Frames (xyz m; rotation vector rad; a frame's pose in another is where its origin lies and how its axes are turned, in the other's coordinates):
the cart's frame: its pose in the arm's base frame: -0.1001 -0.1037 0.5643 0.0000 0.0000 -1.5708
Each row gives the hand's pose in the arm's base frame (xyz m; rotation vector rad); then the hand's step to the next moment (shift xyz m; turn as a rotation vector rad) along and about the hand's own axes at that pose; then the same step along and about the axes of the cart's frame.
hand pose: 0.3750 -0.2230 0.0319 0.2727 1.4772 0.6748
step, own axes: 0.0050 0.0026 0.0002 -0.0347 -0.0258 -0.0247
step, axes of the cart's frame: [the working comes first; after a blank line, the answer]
step, axes of the arm's base frame: -0.0007 0.0049 -0.0026 -0.0159 -0.0458 0.0115

-0.0049 -0.0007 -0.0026 0.0458 -0.0159 0.0115
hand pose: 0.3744 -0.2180 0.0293 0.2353 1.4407 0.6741
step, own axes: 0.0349 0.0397 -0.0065 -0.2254 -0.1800 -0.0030
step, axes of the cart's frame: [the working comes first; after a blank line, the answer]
step, axes of the arm's base frame: -0.0180 0.0494 -0.0087 0.0514 -0.2690 0.0906

-0.0494 -0.0180 -0.0087 0.2690 0.0514 0.0906
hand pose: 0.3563 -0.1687 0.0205 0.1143 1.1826 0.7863
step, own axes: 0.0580 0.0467 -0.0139 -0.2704 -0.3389 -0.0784
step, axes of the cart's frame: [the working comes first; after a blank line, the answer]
step, axes of the arm's base frame: -0.0260 0.0649 -0.0291 0.0576 -0.4363 0.0205

-0.0649 -0.0260 -0.0291 0.4363 0.0576 0.0205
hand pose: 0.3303 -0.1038 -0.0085 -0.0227 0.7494 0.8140
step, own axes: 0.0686 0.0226 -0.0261 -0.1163 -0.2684 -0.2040
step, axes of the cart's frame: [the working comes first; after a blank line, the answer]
step, axes of the arm's base frame: 0.0001 0.0528 -0.0558 0.0047 -0.3236 -0.1498

-0.0528 0.0001 -0.0558 0.3236 0.0047 -0.1498
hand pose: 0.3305 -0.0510 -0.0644 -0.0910 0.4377 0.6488
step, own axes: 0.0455 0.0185 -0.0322 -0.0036 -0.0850 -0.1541
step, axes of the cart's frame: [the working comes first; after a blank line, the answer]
step, axes of the arm's base frame: 0.0093 0.0335 -0.0474 -0.0077 -0.1031 -0.1425

-0.0335 0.0093 -0.0474 0.1031 -0.0077 -0.1425
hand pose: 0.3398 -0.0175 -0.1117 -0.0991 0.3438 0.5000
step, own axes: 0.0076 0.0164 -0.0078 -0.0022 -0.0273 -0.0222
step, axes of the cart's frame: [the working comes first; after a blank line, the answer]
step, axes of the arm's base frame: -0.0040 0.0164 -0.0101 0.0048 -0.0288 -0.0198

-0.0164 -0.0040 -0.0101 0.0288 0.0048 -0.0198
